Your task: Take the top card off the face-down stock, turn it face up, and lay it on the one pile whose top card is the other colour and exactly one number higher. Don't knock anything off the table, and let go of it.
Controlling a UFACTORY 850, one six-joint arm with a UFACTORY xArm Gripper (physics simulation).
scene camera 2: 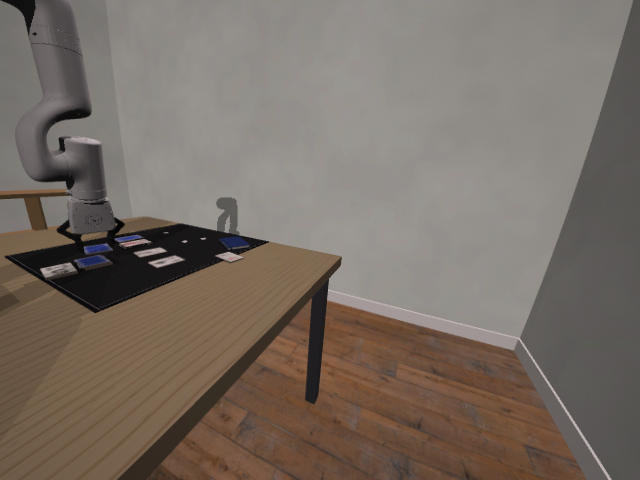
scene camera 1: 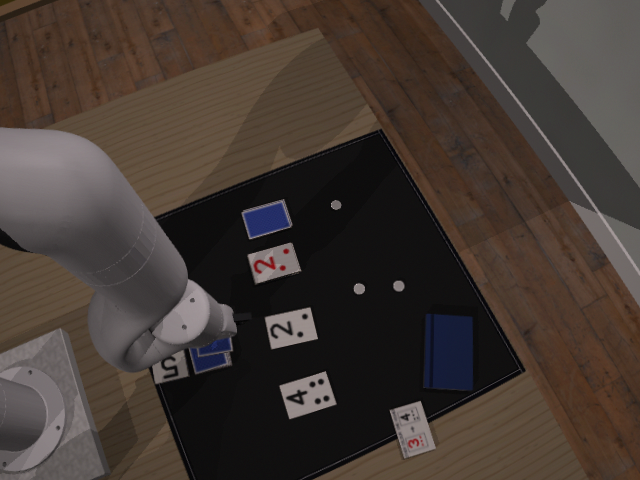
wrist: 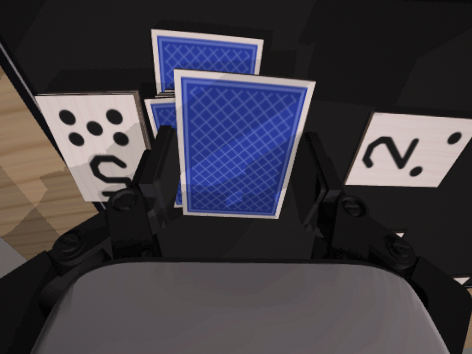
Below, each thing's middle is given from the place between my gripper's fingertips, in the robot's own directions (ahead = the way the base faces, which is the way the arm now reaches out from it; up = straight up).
My gripper is now 19 cm short of the small reference card (scene camera 1: 410, 422), 36 cm to the left of it and 4 cm above it.
